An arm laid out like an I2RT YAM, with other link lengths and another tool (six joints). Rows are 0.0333 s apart.
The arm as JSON. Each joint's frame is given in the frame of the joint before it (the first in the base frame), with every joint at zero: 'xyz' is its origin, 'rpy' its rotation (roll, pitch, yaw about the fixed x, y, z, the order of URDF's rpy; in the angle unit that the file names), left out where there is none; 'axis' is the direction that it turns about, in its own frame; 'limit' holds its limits. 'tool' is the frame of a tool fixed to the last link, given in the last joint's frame.
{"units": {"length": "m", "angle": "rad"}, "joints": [
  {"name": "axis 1", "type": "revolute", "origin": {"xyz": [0.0, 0.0, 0.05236]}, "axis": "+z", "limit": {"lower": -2.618, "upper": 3.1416}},
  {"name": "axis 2", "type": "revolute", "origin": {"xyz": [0.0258, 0.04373, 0.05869]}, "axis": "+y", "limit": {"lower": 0.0, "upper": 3.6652}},
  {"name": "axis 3", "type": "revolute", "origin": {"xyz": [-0.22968, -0.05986, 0.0]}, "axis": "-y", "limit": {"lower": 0.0, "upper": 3.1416}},
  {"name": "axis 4", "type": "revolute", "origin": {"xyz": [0.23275, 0.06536, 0.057]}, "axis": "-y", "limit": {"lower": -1.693, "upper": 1.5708}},
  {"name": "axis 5", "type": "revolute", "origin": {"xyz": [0.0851, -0.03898, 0.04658]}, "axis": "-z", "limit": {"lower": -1.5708, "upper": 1.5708}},
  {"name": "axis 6", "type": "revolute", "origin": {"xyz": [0.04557, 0.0, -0.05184]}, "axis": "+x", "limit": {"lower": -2.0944, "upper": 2.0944}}
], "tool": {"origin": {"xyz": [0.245, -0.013, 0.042], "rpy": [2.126, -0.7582, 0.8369]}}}
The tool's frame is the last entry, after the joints.
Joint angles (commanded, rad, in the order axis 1, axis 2, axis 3, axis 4, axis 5, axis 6), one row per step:
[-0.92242, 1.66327, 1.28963, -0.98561, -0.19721, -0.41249]
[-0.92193, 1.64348, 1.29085, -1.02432, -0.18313, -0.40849]
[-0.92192, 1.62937, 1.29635, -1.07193, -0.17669, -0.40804]
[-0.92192, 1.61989, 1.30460, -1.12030, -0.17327, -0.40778]
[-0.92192, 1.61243, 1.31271, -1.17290, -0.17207, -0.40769]
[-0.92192, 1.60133, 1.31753, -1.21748, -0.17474, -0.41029]
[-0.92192, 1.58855, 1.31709, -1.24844, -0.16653, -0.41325]
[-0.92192, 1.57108, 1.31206, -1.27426, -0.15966, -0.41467]
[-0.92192, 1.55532, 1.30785, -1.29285, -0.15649, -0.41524]
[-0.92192, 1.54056, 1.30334, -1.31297, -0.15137, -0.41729]
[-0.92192, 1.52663, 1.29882, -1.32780, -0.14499, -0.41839]
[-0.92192, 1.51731, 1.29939, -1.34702, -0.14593, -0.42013]
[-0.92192, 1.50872, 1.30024, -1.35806, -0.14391, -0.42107]
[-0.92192, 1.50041, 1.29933, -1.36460, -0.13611, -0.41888]
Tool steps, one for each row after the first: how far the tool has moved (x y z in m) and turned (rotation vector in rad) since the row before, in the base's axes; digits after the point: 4 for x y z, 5 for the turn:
[-0.0092, 0.0056, 0.0025, 0.00685, 0.02151, -0.00619]
[-0.0091, 0.0090, 0.0016, 0.01859, 0.02195, -0.00158]
[-0.0085, 0.0096, 0.0013, 0.02243, 0.02121, -0.00077]
[-0.0093, 0.0117, 0.0007, 0.02880, 0.02333, -0.00023]
[-0.0071, 0.0108, 0.0021, 0.02396, 0.01510, 0.00278]
[-0.0076, 0.0064, 0.0015, 0.00938, 0.01762, 0.00242]
[-0.0069, 0.0059, 0.0019, 0.00629, 0.01346, 0.00110]
[-0.0044, 0.0044, 0.0022, 0.00361, 0.00674, 0.00045]
[-0.0054, 0.0048, 0.0017, 0.00449, 0.00989, 0.00189]
[-0.0046, 0.0031, 0.0016, 0.00032, 0.00828, 0.00097]
[-0.0031, 0.0047, 0.0019, 0.00779, 0.00475, 0.00173]
[-0.0020, 0.0018, 0.0020, -0.00006, 0.00250, 0.00092]
[-0.0028, -0.0001, 0.0013, -0.00515, 0.00587, -0.00221]

